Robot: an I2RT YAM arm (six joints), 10 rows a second.
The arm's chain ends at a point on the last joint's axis. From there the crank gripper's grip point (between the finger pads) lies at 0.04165 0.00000 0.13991 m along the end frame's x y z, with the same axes.
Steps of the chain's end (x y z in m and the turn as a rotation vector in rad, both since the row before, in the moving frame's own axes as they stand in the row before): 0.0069 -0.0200 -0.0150 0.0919 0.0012 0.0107; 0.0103 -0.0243 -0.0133 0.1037 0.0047 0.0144; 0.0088 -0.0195 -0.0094 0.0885 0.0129 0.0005; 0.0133 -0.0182 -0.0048 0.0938 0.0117 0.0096; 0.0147 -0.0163 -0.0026 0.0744 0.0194 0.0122; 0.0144 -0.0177 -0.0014 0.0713 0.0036 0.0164; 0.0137 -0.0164 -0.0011 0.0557 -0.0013 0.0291
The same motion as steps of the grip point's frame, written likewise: 0.0071 -0.0324 -0.0156 0.0919 0.0012 0.0107; 0.0111 -0.0382 -0.0142 0.1037 0.0047 0.0144; 0.0106 -0.0318 -0.0105 0.0885 0.0129 0.0005; 0.0150 -0.0309 -0.0059 0.0938 0.0117 0.0096; 0.0175 -0.0261 -0.0038 0.0744 0.0194 0.0122; 0.0150 -0.0270 -0.0019 0.0713 0.0036 0.0164; 0.0136 -0.0230 -0.0012 0.0557 -0.0013 0.0291
